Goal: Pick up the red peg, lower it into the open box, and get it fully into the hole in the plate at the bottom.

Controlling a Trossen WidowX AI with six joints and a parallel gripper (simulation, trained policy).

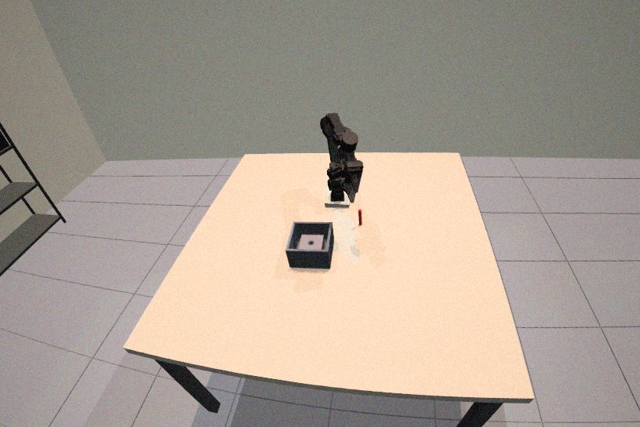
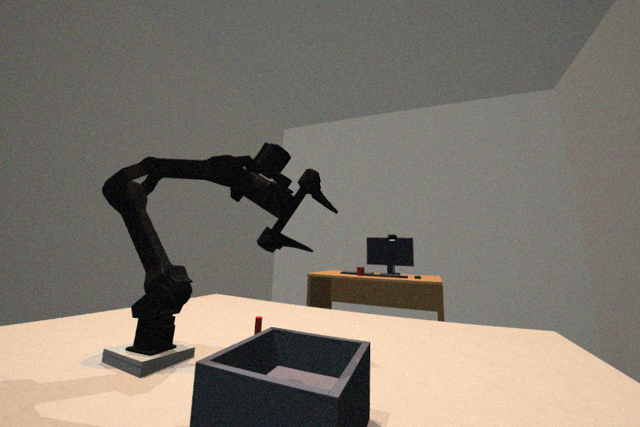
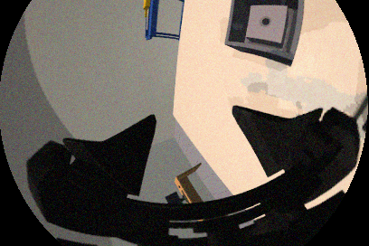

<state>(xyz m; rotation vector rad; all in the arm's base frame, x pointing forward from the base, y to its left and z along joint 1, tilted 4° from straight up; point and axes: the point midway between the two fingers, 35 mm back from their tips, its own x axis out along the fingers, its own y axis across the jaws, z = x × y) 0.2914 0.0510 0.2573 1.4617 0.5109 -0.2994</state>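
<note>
Now: gripper tip 220 mm above the red peg, 140 mm past it and 20 mm to the right of it. From my gripper tip the other things lie so: light plate: 210 mm below, 180 mm to the right, 10 mm ahead; then dark grey box: 230 mm below, 180 mm to the right, 10 mm ahead.
</note>
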